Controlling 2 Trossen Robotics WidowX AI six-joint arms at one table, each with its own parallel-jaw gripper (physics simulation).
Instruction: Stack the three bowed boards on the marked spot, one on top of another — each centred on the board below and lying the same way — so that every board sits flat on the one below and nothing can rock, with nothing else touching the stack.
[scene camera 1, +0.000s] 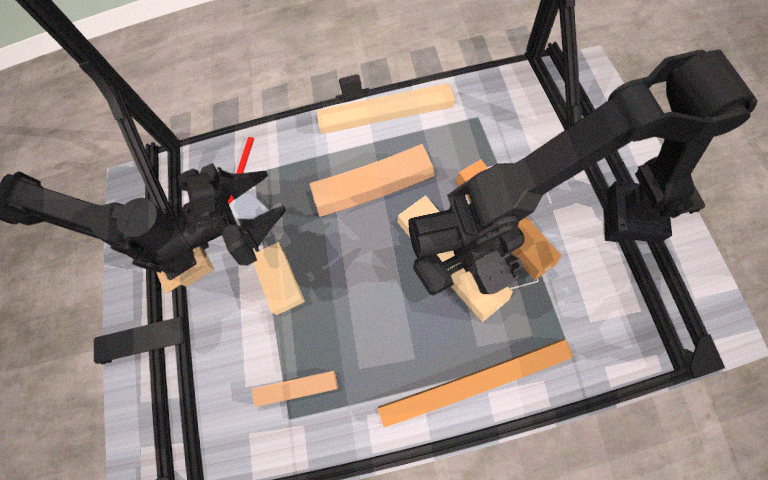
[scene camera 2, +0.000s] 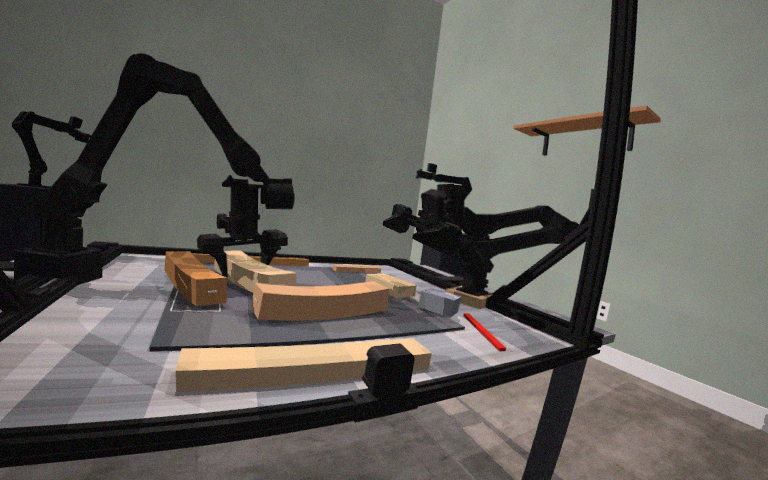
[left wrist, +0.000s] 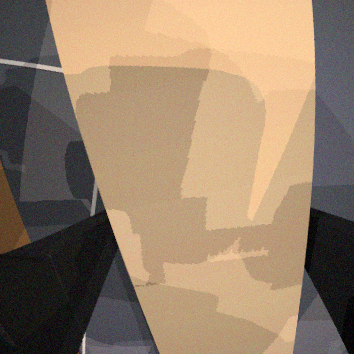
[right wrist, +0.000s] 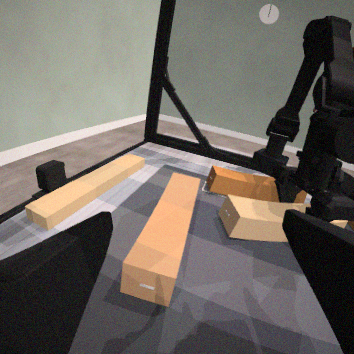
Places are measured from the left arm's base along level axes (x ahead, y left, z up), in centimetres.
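Pixels of known places: left gripper, fingertip midpoint: (scene camera 1: 461, 271) (left wrist: 202, 212); right gripper, fingertip midpoint: (scene camera 1: 275, 190) (scene camera 2: 397, 229) (right wrist: 198, 219); left arm's base, link origin: (scene camera 1: 643, 207) (scene camera 2: 60, 249) (right wrist: 271, 154); right arm's base, link origin: (scene camera 1: 177, 259) (scene camera 2: 472, 291).
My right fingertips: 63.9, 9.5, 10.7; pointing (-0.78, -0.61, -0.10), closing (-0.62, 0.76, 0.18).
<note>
For each thing: its top centre in the pictures, then the offset to it from my right fingertips, as dx, dy, dz. Level surfaces: height alone.
- dark orange bowed board, top centre: (scene camera 1: 508, 211) (scene camera 2: 192, 263) (right wrist: 260, 176) -38.9, -5.7, -10.7
- pale bowed board, top centre: (left wrist: 233, 334) (scene camera 1: 452, 251) (right wrist: 289, 208) (scene camera 2: 252, 261) -29.7, +3.2, -10.8
- mid-orange bowed board, top centre: (right wrist: 174, 205) (scene camera 2: 324, 286) (scene camera 1: 371, 174) -13.1, -10.4, -10.8
- dark mat, surface height: dz -15.9
- straight pale plank, top centre: (scene camera 2: 316, 353) (right wrist: 99, 175) (scene camera 1: 385, 104) -12.4, -29.7, -14.0
- long orange strip, top centre: (scene camera 1: 477, 383) (scene camera 2: 251, 255) -36.2, +24.5, -13.6
- pale block, top centre: (scene camera 1: 275, 276) (scene camera 2: 390, 279) +1.9, +11.3, -13.1
- grey block, top centre: (scene camera 1: 243, 208) (scene camera 2: 441, 291) +11.2, -0.9, -12.0
- red stick, top centre: (scene camera 2: 482, 328) (scene camera 1: 239, 171) +16.9, -11.2, -15.9
A dark orange bowed board (scene camera 1: 536, 250) (scene camera 2: 192, 281) (right wrist: 242, 184) lies on the white-outlined marked spot (scene camera 1: 525, 284) (scene camera 2: 173, 305) (left wrist: 31, 65); its edge also shows in the left wrist view (left wrist: 8, 211). A pale bowed board (scene camera 1: 484, 300) (scene camera 2: 255, 271) (left wrist: 197, 140) (right wrist: 253, 218) lies beside it. My left gripper (scene camera 1: 473, 273) (scene camera 2: 242, 262) (left wrist: 202, 212) is open, low, with a finger on each side of the pale board. A mid-orange bowed board (scene camera 1: 373, 180) (scene camera 2: 320, 300) (right wrist: 165, 232) lies apart on the dark mat (scene camera 1: 382, 333). My right gripper (scene camera 1: 273, 192) (scene camera 2: 398, 221) (right wrist: 198, 219) is open and empty at the table's left side.
A straight pale plank (scene camera 1: 384, 109) (scene camera 2: 287, 362) (right wrist: 84, 189) lies along the back edge. A long orange strip (scene camera 1: 477, 381) and a short one (scene camera 1: 294, 388) lie at the front. A pale block (scene camera 1: 279, 278) (scene camera 2: 392, 284), a grey block (scene camera 2: 439, 302) and a red stick (scene camera 1: 245, 152) (scene camera 2: 484, 331) lie near my right gripper.
</note>
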